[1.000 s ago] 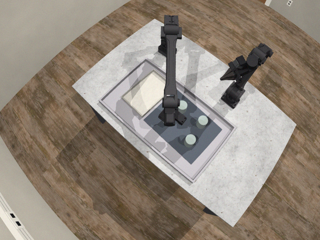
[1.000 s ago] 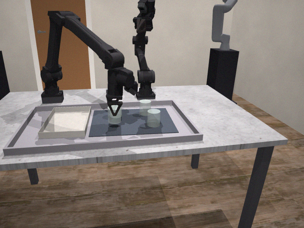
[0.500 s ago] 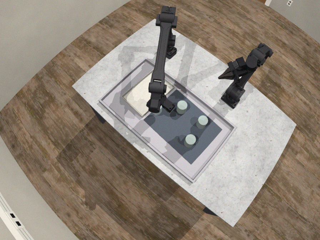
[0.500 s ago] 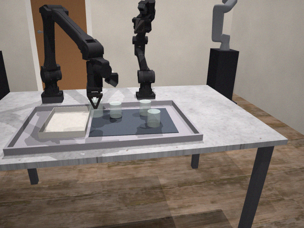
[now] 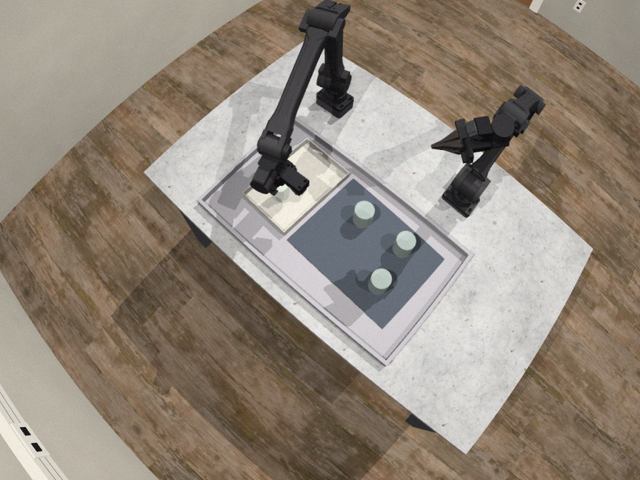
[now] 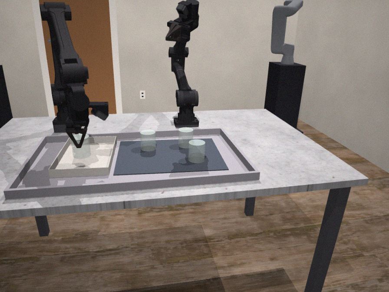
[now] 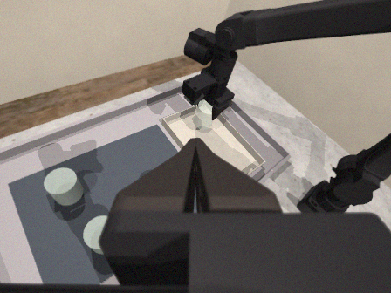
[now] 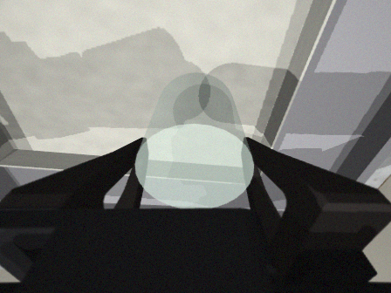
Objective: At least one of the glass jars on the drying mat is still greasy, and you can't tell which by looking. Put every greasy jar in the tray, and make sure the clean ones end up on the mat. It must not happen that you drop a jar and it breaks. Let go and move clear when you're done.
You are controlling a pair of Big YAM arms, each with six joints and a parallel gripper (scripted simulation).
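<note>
My right gripper is now 70 mm past the cream tray, 10 mm to the right of it and 90 mm above it. The rest, counted from my right hand: dark drying mat: 60 mm behind, 330 mm to the left, 90 mm below.
</note>
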